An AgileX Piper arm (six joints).
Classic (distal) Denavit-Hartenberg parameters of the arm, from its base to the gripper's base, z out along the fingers. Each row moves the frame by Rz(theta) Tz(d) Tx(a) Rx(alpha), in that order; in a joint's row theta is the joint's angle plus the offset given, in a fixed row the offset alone. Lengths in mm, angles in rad.
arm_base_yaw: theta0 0, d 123, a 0, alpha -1.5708
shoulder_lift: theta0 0.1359, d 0, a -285.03, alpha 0
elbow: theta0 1.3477, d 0, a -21.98, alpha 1.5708
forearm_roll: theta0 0, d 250.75, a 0, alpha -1.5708
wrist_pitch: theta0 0, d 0, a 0, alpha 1.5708
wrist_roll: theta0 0, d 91, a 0, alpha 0
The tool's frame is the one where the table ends.
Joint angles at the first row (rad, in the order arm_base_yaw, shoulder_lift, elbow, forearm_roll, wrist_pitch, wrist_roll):
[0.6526 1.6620 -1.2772 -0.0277 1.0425 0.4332]
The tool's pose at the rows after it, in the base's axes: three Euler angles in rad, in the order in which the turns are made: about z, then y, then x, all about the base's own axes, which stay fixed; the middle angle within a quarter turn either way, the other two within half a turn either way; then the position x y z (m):
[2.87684 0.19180 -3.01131 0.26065 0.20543 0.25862]
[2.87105 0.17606 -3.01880 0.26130 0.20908 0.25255]
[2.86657 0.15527 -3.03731 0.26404 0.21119 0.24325]
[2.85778 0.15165 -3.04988 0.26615 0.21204 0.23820]
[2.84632 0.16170 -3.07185 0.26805 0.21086 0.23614]
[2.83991 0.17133 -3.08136 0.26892 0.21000 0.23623]
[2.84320 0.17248 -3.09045 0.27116 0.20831 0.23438]
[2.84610 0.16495 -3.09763 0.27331 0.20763 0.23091]
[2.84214 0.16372 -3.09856 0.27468 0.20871 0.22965]
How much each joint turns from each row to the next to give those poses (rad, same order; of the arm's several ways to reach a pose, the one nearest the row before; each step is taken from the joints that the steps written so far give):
[0.0201 0.0032 0.0000 0.0056 -0.0031 -0.0037]
[0.0065 0.0191 -0.0010 0.0033 -0.0011 -0.0021]
[0.0001 0.0277 0.0000 -0.0011 0.0000 -0.0065]
[0.0000 0.0151 0.0000 -0.0086 -0.0044 -0.0061]
[0.0000 0.0063 0.0000 -0.0269 0.0001 -0.0008]
[-0.0001 0.0000 0.0000 -0.0156 -0.0011 -0.0001]
[-0.0061 0.0055 0.0000 -0.0078 -0.0010 0.0001]
[-0.0055 0.0108 -0.0008 -0.0001 0.0000 -0.0030]
[0.0000 0.0075 -0.0052 0.0001 -0.0008 -0.0040]

